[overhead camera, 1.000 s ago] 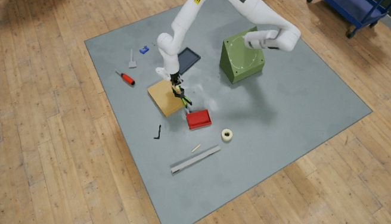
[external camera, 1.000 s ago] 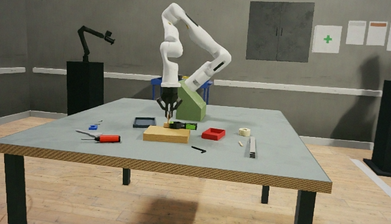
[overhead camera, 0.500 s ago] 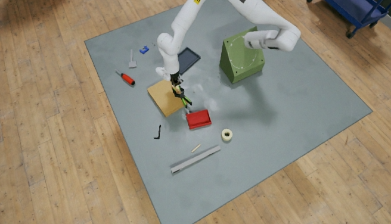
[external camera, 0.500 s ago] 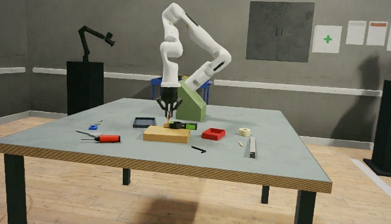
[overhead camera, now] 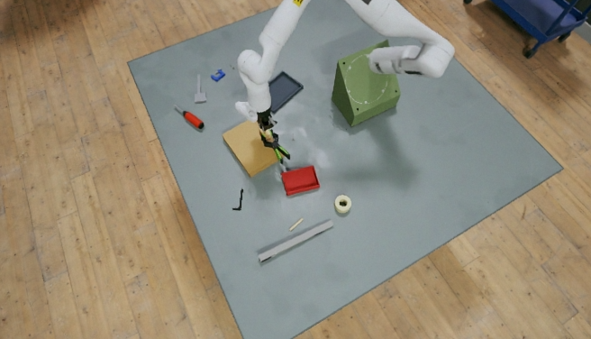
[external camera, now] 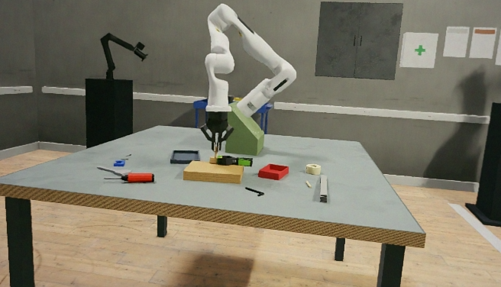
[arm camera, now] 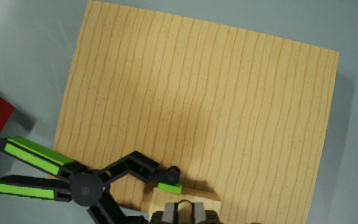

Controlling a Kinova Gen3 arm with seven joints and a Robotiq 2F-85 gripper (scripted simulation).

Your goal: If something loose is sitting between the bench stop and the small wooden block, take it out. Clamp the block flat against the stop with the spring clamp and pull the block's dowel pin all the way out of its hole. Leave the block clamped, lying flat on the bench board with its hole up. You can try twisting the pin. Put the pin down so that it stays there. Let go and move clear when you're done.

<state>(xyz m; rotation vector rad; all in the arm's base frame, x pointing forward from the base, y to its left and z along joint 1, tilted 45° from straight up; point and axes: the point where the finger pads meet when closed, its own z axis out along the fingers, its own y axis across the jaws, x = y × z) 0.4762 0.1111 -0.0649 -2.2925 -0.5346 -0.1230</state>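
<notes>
Right now the dowel pin is 20 mm below my hand. Also, from my hand: small wooden block (50 mm below); then bench board (50 mm ahead, 20 mm to the left, 70 mm below); then red tray (50 mm behind, 220 mm to the left, 90 mm below).
</notes>
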